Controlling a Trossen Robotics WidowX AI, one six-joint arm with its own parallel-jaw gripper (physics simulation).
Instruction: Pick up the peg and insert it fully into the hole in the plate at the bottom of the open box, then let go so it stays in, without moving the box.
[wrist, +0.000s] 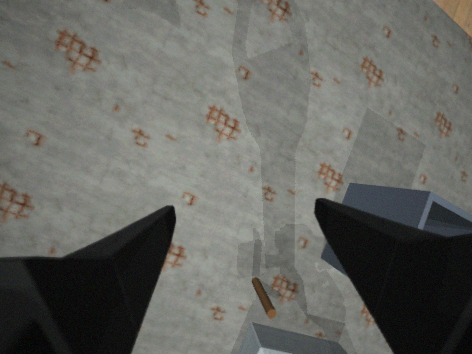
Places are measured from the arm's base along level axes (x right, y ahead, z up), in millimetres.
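Where they show: gripper, fingertip midpoint: (245, 209).
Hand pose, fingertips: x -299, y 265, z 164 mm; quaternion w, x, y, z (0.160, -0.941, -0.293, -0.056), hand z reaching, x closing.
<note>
After its pixels a point has its place.
A thin brown peg (263, 297) {x -142, y 149, z -1 mm} is low in the wrist view, right of centre, with a lighter round end at its lower tip. I cannot tell whether it stands or lies. My gripper (245, 209) {x -299, y 265, z 164 mm} is open, its two black fingers wide apart, with no object between the tips. The peg shows below the fingertips in the view, apart from them. A grey box (300, 337) {x 2, y 88, z -43 mm} is cut off by the bottom edge, just below the peg. A dark blue box (385, 205) {x -51, y 367, z 32 mm} is at the right, partly hidden by the right finger. No plate hole is visible, and I cannot tell which box holds the plate.
The grey tabletop (125, 175) {x -414, y 209, z -54 mm} has rust-coloured marks and overlapping shadows. A wooden surface (457, 12) shows at the top right corner. The blue box stands to the right of the peg, and its side is partly behind the right finger.
</note>
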